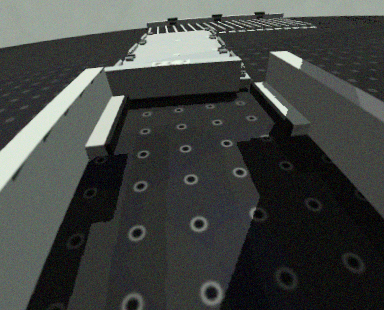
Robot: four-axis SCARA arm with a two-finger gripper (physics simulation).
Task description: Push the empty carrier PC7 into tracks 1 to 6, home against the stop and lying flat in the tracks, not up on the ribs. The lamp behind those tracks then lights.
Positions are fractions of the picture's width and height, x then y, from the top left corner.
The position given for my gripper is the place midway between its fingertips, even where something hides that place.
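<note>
There is a carrier PC7 (0.50,0.20) that I can see, and with it my own gripper (0.49,0.25).
</note>
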